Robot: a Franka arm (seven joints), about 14 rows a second.
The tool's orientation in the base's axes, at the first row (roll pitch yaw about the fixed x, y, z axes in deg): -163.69, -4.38, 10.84
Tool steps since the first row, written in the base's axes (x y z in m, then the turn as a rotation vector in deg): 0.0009, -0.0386, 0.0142, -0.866, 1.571, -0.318; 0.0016, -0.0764, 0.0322, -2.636, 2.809, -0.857; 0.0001, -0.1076, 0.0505, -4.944, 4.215, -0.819; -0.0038, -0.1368, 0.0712, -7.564, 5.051, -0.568; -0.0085, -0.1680, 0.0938, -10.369, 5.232, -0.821; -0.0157, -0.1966, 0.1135, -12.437, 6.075, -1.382; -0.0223, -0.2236, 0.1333, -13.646, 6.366, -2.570; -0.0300, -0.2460, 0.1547, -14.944, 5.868, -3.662
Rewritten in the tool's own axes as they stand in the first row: -0.0053, 0.0324, -0.0248, -0.578, -1.560, 0.743; -0.0103, 0.0630, -0.0529, -2.120, -2.928, 1.583; -0.0162, 0.0869, -0.0795, -4.114, -4.723, 1.910; -0.0239, 0.1077, -0.1078, -6.504, -6.106, 1.861; -0.0327, 0.1297, -0.1386, -9.236, -6.771, 2.102; -0.0436, 0.1496, -0.1659, -11.146, -7.822, 2.843; -0.0536, 0.1680, -0.1927, -12.366, -8.006, 4.041; -0.0637, 0.1815, -0.2199, -13.814, -7.494, 4.917
